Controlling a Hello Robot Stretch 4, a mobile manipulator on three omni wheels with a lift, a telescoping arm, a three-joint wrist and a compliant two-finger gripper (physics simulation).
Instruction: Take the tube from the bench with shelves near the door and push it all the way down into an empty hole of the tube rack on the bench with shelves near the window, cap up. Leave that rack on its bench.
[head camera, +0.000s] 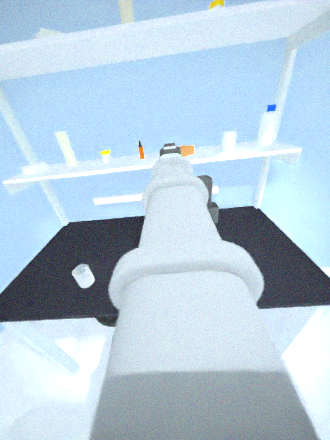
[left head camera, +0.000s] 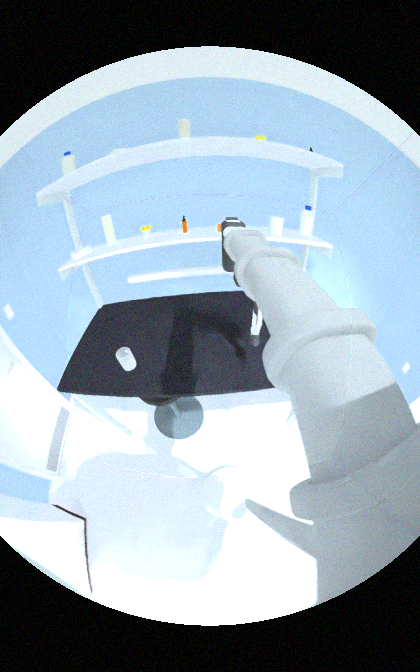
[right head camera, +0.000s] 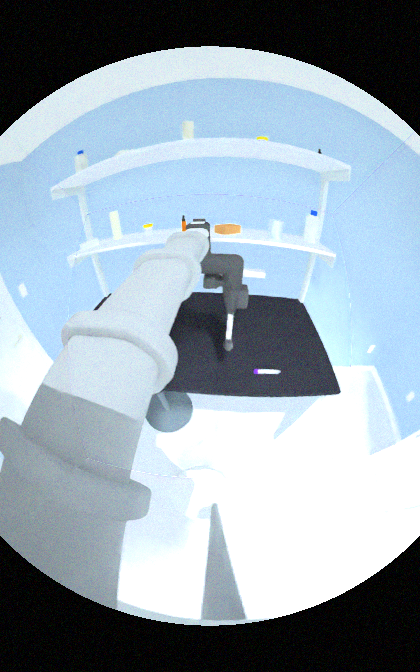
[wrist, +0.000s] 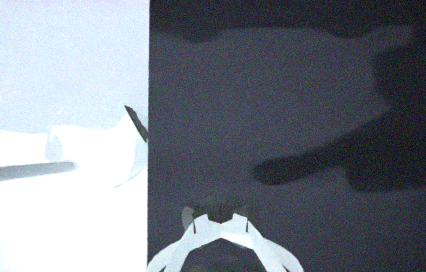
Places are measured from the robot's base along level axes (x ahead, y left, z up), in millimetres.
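Pixels of known places: gripper, between the fingertips: (wrist: 219, 211).
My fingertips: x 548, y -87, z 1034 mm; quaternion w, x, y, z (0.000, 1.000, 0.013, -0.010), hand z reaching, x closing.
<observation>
Behind a point stands the place of what it marks.
The tube (right head camera: 268, 371), white with a purple cap, lies on its side on the black bench top (head camera: 37, 295) @(x 540, y 681, z 885 mm) (left head camera: 100, 335) (right head camera: 300, 335) (wrist: 310, 235) @(x 680, y -154, z 886 mm), near the front edge in the right head view. It does not show in the wrist view. My gripper (left head camera: 255, 340) (right head camera: 228, 345) (wrist: 219, 211) @(x 548, y -87, z 1034 mm) points down over the bench, behind and to the left of the tube in the right head view. Its fingertips are together with no object seen between them. My arm hides part of the bench in the head views. The tube rack does not show in these views.
A whitish cup (head camera: 83, 276) @(x 570, y 438, z 962 mm) (left head camera: 126, 359) is on the bench's left part. A lower shelf (head camera: 65, 175) @(x 894, y 531, z 1335 mm) and an upper shelf (left head camera: 210, 148) hold bottles and jars above the bench. An orange item (right head camera: 227, 229) lies on the lower shelf. A round stool (left head camera: 179, 417) (right head camera: 170, 411) stands at the front edge.
</observation>
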